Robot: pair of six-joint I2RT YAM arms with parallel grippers.
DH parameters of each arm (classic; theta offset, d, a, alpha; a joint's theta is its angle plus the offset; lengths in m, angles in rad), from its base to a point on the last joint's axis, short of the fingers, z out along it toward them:
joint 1: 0 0.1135 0.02 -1.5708
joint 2: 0 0 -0.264 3.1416
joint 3: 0.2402 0 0.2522 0
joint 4: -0.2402 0 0.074 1.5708
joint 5: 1.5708 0 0 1.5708
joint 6: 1.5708 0.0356 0 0
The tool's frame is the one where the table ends.
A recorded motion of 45 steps. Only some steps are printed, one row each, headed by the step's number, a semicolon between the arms.
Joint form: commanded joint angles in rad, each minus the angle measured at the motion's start. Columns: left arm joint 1, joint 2, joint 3, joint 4, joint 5, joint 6; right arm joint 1, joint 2, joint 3, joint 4, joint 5, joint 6.
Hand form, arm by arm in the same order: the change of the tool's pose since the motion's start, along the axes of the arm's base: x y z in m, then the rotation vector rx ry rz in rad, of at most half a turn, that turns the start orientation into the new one. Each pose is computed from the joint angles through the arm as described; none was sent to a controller.
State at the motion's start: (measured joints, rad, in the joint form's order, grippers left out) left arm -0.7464 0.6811 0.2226 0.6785 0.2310 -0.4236; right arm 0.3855 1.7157 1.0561 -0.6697 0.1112 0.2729
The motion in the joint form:
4: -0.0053 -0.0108 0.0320 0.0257 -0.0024 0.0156; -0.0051 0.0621 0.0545 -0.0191 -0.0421 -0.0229
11: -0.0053 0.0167 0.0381 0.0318 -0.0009 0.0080; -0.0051 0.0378 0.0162 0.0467 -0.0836 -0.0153
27: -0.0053 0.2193 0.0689 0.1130 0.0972 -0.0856; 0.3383 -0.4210 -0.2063 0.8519 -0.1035 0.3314
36: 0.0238 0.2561 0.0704 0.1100 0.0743 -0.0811; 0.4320 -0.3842 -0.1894 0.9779 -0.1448 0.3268
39: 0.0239 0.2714 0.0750 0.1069 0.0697 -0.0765; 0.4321 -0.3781 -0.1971 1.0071 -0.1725 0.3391
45: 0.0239 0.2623 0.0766 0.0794 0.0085 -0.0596; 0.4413 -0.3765 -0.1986 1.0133 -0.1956 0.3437
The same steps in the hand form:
4: -0.0017 0.0005 0.0156 -0.0387 -0.0624 0.0008; 0.0117 0.0045 -0.0054 0.0225 0.0401 0.0266
11: 0.0012 -0.0023 0.0143 -0.0321 -0.0453 -0.0025; 0.0090 0.0051 -0.0061 0.0805 0.0065 0.0307
27: 0.0190 -0.0235 0.0002 -0.0033 0.0864 -0.1169; -0.0674 0.0844 0.1219 0.8379 -0.7449 0.1291
36: 0.0276 -0.0224 -0.0062 0.0180 0.1146 -0.0635; -0.0808 0.1134 0.1309 0.9611 -0.7657 0.2541
39: 0.0295 -0.0239 -0.0078 0.0284 0.1219 -0.0576; -0.0809 0.1148 0.1296 0.9922 -0.7563 0.2677
45: 0.0309 -0.0223 -0.0084 0.0391 0.1266 0.0058; -0.0834 0.1175 0.1292 1.0119 -0.7391 0.2904

